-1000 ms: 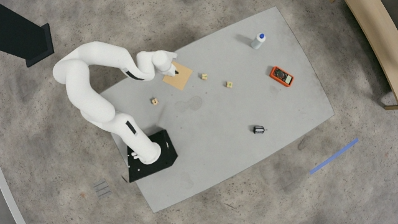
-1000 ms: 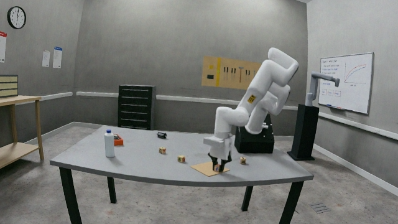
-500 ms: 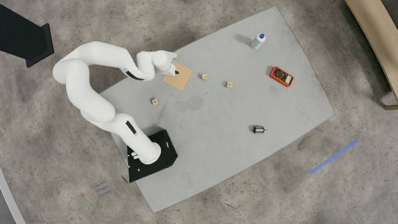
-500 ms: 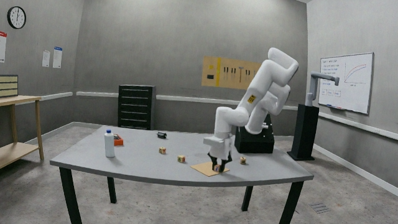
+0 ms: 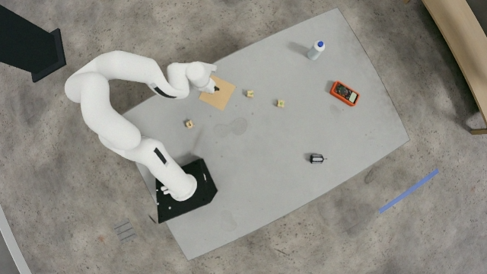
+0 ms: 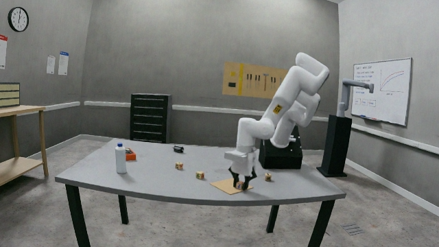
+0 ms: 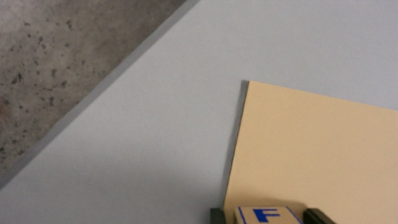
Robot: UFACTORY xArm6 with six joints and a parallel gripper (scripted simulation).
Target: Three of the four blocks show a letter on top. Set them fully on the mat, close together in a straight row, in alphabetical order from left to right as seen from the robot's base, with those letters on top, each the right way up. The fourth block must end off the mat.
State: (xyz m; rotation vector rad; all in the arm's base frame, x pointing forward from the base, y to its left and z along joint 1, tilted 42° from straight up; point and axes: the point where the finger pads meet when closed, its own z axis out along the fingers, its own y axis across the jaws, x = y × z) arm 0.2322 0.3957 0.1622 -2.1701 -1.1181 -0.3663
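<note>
Now: the tan mat 4 cm ahead of my hand, 3 cm to the right of it and 2 cm below it. Round my hand: white bottle (58 cm ahead, 4 cm above, 1 cm to the right); orange multimeter (65 cm ahead, 27 cm to the right, 1 cm below); small black object (52 cm to the right, 39 cm ahead, 1 cm below).
</note>
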